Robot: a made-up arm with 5 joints. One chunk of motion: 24 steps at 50 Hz.
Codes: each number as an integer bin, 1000 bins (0 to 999) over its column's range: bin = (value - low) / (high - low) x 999, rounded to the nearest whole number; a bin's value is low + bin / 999 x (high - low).
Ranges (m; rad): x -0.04..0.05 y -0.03..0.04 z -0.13..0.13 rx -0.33..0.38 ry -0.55..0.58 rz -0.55..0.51
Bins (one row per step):
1: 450 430 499 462 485 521
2: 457 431 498 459 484 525
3: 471 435 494 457 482 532
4: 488 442 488 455 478 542
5: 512 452 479 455 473 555
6: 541 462 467 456 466 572
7: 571 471 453 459 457 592
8: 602 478 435 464 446 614
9: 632 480 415 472 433 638
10: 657 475 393 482 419 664
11: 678 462 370 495 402 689
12: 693 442 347 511 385 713
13: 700 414 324 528 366 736
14: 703 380 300 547 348 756
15: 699 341 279 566 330 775
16: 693 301 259 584 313 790
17: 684 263 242 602 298 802
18: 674 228 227 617 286 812
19: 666 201 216 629 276 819
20: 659 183 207 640 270 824
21: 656 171 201 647 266 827
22: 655 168 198 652 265 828
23: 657 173 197 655 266 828
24: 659 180 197 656 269 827
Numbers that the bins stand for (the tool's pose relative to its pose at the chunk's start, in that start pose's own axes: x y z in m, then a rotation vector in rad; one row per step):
1: 0.0005 0.0001 -0.0001 -0.0017 -0.0014 0.0028
2: 0.0012 0.0002 -0.0004 -0.0038 -0.0025 0.0071
3: 0.0024 0.0005 -0.0014 -0.0052 -0.0048 0.0145
4: 0.0040 0.0010 -0.0030 -0.0066 -0.0093 0.0251
5: 0.0061 0.0017 -0.0053 -0.0066 -0.0150 0.0389
6: 0.0087 0.0024 -0.0085 -0.0059 -0.0229 0.0569
7: 0.0114 0.0030 -0.0121 -0.0038 -0.0331 0.0781
8: 0.0142 0.0035 -0.0168 -0.0002 -0.0455 0.1015
9: 0.0169 0.0036 -0.0220 0.0055 -0.0602 0.1270
10: 0.0192 0.0033 -0.0277 0.0126 -0.0761 0.1545
11: 0.0211 0.0024 -0.0337 0.0218 -0.0953 0.1811
12: 0.0224 0.0010 -0.0397 0.0332 -0.1145 0.2065
13: 0.0231 -0.0010 -0.0457 0.0453 -0.1360 0.2309
14: 0.0233 -0.0034 -0.0519 0.0588 -0.1564 0.2522
15: 0.0230 -0.0061 -0.0574 0.0723 -0.1767 0.2723
16: 0.0224 -0.0089 -0.0626 0.0851 -0.1960 0.2882
17: 0.0216 -0.0116 -0.0670 0.0978 -0.2129 0.3010
18: 0.0207 -0.0140 -0.0709 0.1085 -0.2265 0.3116
19: 0.0200 -0.0159 -0.0738 0.1170 -0.2378 0.3190
20: 0.0194 -0.0172 -0.0761 0.1249 -0.2446 0.3243
21: 0.0191 -0.0180 -0.0777 0.1298 -0.2491 0.3275
22: 0.0190 -0.0182 -0.0785 0.1334 -0.2503 0.3286
23: 0.0192 -0.0179 -0.0787 0.1355 -0.2491 0.3286
24: 0.0194 -0.0174 -0.0787 0.1362 -0.2457 0.3275

